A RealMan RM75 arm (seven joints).
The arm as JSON. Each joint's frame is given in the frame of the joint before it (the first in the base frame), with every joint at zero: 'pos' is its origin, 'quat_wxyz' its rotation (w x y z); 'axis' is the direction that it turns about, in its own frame. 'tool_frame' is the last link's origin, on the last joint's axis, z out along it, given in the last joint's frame.
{
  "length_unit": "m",
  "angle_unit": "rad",
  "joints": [
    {
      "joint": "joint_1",
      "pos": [
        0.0,
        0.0,
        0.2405
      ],
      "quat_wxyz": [
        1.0,
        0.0,
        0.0,
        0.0
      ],
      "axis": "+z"
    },
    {
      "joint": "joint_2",
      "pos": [
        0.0,
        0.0,
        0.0
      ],
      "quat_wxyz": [
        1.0,
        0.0,
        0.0,
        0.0
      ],
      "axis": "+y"
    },
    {
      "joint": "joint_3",
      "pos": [
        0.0,
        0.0,
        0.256
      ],
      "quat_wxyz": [
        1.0,
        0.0,
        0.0,
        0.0
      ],
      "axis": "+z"
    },
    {
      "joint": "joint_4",
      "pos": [
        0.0,
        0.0,
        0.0
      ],
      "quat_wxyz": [
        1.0,
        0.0,
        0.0,
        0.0
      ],
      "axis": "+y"
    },
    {
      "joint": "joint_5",
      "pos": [
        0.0,
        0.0,
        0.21
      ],
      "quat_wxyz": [
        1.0,
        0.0,
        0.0,
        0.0
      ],
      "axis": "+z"
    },
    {
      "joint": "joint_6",
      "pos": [
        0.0,
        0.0,
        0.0
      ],
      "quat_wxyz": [
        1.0,
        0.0,
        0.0,
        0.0
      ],
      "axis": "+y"
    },
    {
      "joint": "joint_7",
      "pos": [
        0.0,
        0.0,
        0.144
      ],
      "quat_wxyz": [
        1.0,
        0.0,
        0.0,
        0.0
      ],
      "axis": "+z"
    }
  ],
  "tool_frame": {
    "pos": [
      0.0,
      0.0,
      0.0
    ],
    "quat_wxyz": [
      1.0,
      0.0,
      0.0,
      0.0
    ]
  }
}
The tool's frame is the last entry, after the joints.
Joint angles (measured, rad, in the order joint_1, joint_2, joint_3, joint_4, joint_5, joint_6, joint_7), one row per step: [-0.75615, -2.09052, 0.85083, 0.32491, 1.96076, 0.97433, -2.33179]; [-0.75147, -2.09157, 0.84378, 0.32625, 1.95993, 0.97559, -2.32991]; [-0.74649, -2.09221, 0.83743, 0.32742, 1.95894, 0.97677, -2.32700]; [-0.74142, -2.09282, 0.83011, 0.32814, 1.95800, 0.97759, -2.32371]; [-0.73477, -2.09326, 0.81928, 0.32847, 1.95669, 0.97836, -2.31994]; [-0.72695, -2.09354, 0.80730, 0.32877, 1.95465, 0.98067, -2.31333]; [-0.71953, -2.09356, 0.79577, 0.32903, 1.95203, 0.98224, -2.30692]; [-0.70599, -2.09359, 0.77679, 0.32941, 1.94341, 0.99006, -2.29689]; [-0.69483, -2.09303, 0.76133, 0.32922, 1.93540, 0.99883, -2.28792]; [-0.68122, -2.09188, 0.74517, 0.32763, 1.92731, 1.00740, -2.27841]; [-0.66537, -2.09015, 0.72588, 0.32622, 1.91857, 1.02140, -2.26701]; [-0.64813, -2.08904, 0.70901, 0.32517, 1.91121, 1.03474, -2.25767]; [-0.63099, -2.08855, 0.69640, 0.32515, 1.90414, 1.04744, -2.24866]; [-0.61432, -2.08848, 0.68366, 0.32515, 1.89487, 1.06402, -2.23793]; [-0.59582, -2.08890, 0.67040, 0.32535, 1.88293, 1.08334, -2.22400]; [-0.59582, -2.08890, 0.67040, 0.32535, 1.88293, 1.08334, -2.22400]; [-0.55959, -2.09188, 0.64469, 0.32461, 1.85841, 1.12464, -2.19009]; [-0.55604, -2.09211, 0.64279, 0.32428, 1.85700, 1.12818, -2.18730]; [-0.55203, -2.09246, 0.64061, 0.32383, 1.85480, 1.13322, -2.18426]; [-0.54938, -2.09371, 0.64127, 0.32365, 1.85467, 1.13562, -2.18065]
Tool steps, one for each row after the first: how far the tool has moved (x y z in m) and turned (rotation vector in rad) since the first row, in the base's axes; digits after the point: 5 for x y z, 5 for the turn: [-0.00127, -0.00069, 0.00046, 0.00448, -0.00520, 0.00539]; [-0.00277, -0.00144, 0.00101, 0.00898, -0.00929, 0.01002]; [-0.00442, -0.00220, 0.00161, 0.01411, -0.01356, 0.01531]; [-0.00677, -0.00313, 0.00257, 0.02165, -0.01984, 0.02391]; [-0.00942, -0.00436, 0.00370, 0.02981, -0.02675, 0.03135]; [-0.01202, -0.00539, 0.00497, 0.03871, -0.03321, 0.03885]; [-0.01594, -0.00764, 0.00715, 0.05247, -0.05043, 0.05191]; [-0.01903, -0.00964, 0.00911, 0.06324, -0.06579, 0.06138]; [-0.02334, -0.01242, 0.01119, 0.07466, -0.08090, 0.07399]; [-0.02798, -0.01588, 0.01382, 0.08667, -0.09990, 0.08603]; [-0.03304, -0.02006, 0.01600, 0.09698, -0.11716, 0.09952]; [-0.03779, -0.02444, 0.01773, 0.10541, -0.13157, 0.11055]; [-0.04160, -0.02889, 0.01941, 0.11369, -0.14946, 0.11815]; [-0.04541, -0.03389, 0.02121, 0.12384, -0.16964, 0.12400]; [-0.04541, -0.03389, 0.02121, 0.12384, -0.16964, 0.12400]; [-0.05169, -0.04441, 0.02389, 0.14467, -0.20982, 0.12817]; [-0.05241, -0.04557, 0.02401, 0.14583, -0.21270, 0.12888]; [-0.05303, -0.04691, 0.02413, 0.14698, -0.21725, 0.12941]; [-0.05329, -0.04812, 0.02346, 0.14550, -0.21766, 0.12774]
